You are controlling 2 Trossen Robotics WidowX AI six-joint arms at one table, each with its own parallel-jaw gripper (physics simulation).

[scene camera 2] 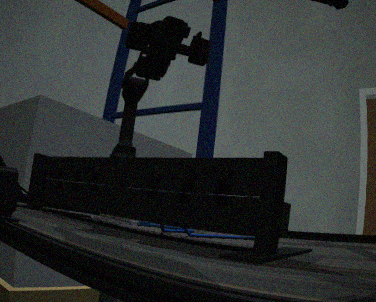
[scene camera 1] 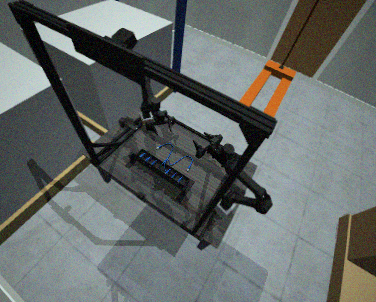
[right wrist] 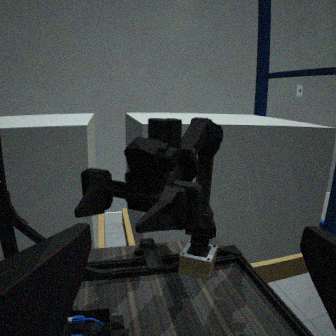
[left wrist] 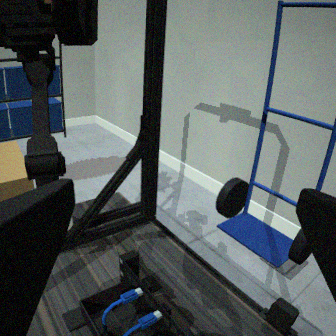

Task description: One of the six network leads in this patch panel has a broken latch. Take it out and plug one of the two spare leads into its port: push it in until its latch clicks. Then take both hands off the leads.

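Pixels of known places: left gripper, between the fingertips: (scene camera 2: pixel 180 27) (scene camera 1: pixel 164 133) (right wrist: pixel 103 220) (left wrist: pixel 190 196); right gripper, between the fingertips: (scene camera 1: pixel 198 136) (right wrist: pixel 199 237) (left wrist: pixel 2 4); left arm's base, origin of its link: (scene camera 1: pixel 146 115) (right wrist: pixel 198 249); right arm's base, origin of its link: (scene camera 1: pixel 225 204).
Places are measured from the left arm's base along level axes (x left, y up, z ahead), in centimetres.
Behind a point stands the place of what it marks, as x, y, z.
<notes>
The black patch panel (scene camera 1: pixel 159 171) {-6.3, 1.9, 57.6} (scene camera 2: pixel 150 175) stands on the table, with short blue leads (scene camera 1: pixel 147 157) (left wrist: pixel 131 295) along it. Two of their clear plug ends show at the bottom of the left wrist view. Two long blue leads lie in loops behind it, one (scene camera 1: pixel 166 145) {7.5, -6.4, 30.5} toward the left and one (scene camera 1: pixel 191 159) {23.0, -6.4, 50.2} toward the right. Which latch is broken cannot be told. My left gripper (scene camera 1: pixel 162 124) (left wrist: pixel 190 196) {-0.2, 32.3, 49.0} (right wrist: pixel 103 220) {-0.2, 32.3, 49.0} is open and empty, high behind the panel's left part. My right gripper (scene camera 1: pixel 201 140) {14.8, 41.2, 63.5} is open and empty, above the table, right of the loops.
A black frame (scene camera 1: pixel 200 95) {-7.7, 97.1, 91.7} (left wrist: pixel 152 110) {2.3, 23.9, 101.9} spans the table. Large grey blocks (scene camera 1: pixel 125 25) (right wrist: pixel 240 170) stand beyond the table's left side. A blue hand truck (left wrist: pixel 260 240) and an orange forked object (scene camera 1: pixel 280 70) stand on the floor.
</notes>
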